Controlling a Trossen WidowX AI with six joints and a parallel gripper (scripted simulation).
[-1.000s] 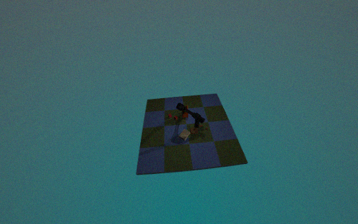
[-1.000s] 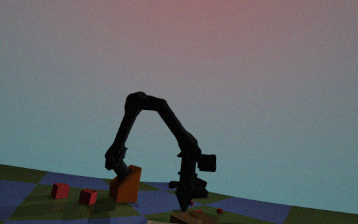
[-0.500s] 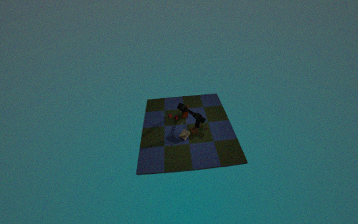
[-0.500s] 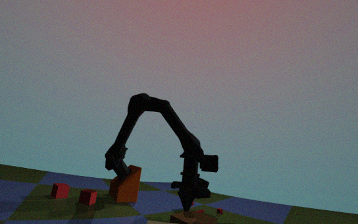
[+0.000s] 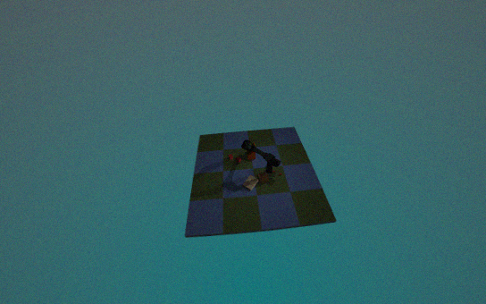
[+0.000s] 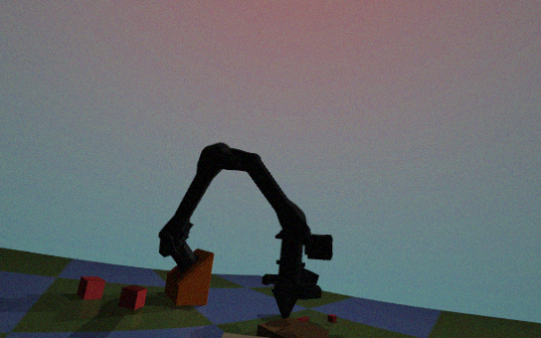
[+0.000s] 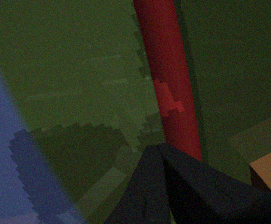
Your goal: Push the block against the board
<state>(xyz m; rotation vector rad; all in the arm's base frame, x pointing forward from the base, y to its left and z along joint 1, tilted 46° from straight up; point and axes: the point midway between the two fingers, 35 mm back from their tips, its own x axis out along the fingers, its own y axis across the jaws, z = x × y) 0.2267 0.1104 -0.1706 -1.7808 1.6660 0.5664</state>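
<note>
The thin red bar is 3 cm to the left of my gripper tip and 1 cm ahead of it. Round my gripper tip: tan flat block: 19 cm to the right, 17 cm ahead, 1 cm above; brown flat block: 10 cm ahead, 6 cm to the right, 1 cm above.
</note>
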